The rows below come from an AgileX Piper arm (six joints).
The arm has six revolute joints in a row. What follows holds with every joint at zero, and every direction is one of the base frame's. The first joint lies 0.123 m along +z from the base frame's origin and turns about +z. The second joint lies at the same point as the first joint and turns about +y. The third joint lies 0.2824 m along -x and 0.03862 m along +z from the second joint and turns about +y. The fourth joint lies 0.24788 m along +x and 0.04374 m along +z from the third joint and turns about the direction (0.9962, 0, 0.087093). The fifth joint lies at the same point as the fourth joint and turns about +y. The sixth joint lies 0.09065 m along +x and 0.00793 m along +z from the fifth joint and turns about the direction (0.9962, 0, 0.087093). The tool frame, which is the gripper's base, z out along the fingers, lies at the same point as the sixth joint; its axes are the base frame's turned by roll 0, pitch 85.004 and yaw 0 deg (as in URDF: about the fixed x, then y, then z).
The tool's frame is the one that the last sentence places.
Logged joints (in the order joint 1, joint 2, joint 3, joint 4, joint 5, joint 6), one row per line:
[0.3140, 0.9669, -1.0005, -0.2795, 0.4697, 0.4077]
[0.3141, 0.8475, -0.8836, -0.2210, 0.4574, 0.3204]
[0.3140, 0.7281, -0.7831, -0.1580, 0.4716, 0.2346]
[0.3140, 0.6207, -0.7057, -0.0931, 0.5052, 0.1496]
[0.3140, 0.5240, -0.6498, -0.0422, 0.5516, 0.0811]
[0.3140, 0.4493, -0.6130, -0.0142, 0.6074, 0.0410]
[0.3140, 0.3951, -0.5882, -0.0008, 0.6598, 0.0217]
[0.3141, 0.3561, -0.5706, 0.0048, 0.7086, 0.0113]
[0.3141, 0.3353, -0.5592, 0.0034, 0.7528, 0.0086]
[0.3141, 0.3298, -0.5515, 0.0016, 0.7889, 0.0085]
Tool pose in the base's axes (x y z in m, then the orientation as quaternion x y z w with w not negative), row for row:
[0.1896, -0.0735, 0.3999, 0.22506, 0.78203, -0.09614, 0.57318]
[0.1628, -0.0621, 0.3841, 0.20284, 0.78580, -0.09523, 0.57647]
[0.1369, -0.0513, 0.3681, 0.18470, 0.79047, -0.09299, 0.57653]
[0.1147, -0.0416, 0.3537, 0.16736, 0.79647, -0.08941, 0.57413]
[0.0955, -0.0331, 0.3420, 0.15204, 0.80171, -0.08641, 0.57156]
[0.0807, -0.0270, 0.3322, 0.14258, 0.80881, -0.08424, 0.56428]
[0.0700, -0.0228, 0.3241, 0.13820, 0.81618, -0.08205, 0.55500]
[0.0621, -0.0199, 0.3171, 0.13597, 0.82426, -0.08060, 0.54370]
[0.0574, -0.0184, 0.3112, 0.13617, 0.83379, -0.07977, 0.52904]
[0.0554, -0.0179, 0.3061, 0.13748, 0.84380, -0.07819, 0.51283]
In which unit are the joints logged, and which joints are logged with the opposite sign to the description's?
The joints are logged in radians. Opposite sign: joint 1.
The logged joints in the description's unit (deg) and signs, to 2 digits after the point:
[-17.99, 55.40, -57.32, -16.01, 26.91, 23.36]
[-18.00, 48.56, -50.63, -12.66, 26.21, 18.36]
[-17.99, 41.72, -44.87, -9.05, 27.02, 13.44]
[-17.99, 35.56, -40.43, -5.33, 28.95, 8.57]
[-17.99, 30.02, -37.23, -2.42, 31.60, 4.65]
[-17.99, 25.74, -35.12, -0.81, 34.80, 2.35]
[-17.99, 22.64, -33.70, -0.05, 37.80, 1.24]
[-18.00, 20.40, -32.69, 0.28, 40.60, 0.65]
[-18.00, 19.21, -32.04, 0.19, 43.13, 0.49]
[-18.00, 18.90, -31.60, 0.09, 45.20, 0.49]

